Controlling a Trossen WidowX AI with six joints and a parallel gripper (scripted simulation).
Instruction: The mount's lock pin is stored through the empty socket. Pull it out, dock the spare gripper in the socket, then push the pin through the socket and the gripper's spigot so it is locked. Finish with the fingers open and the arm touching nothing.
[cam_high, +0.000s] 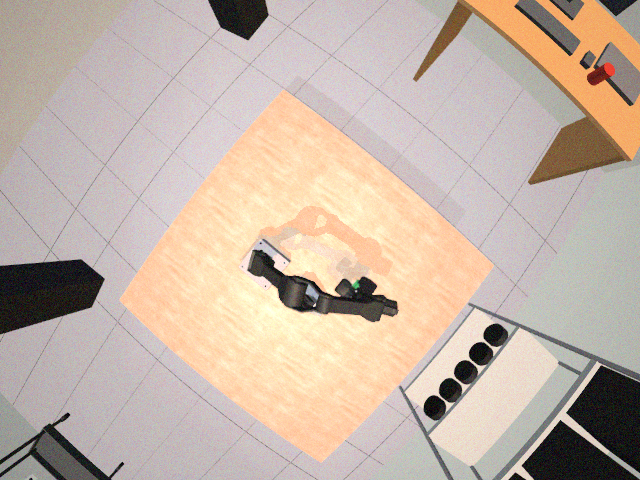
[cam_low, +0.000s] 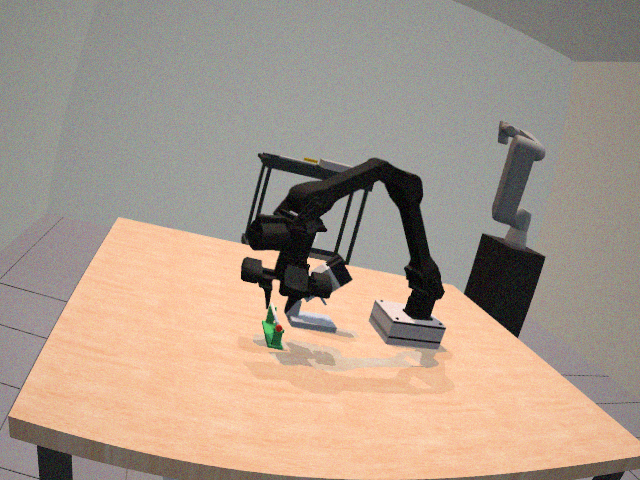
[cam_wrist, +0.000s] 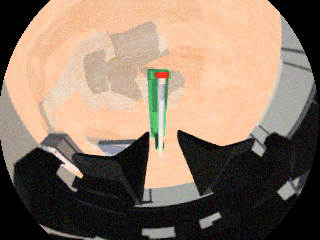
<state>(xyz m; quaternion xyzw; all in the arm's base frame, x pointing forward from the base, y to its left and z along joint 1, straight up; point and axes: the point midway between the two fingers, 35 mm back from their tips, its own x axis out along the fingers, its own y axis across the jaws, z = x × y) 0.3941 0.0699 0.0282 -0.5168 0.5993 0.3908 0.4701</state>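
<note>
Right now my gripper tip is 1 cm to the right of the green cradle and 3 cm above it. The rest, counted from my gripper tip: grey mount (11 cm behind, 10 cm to the right); then spare gripper (13 cm behind, 9 cm to the right, 6 cm above).
</note>
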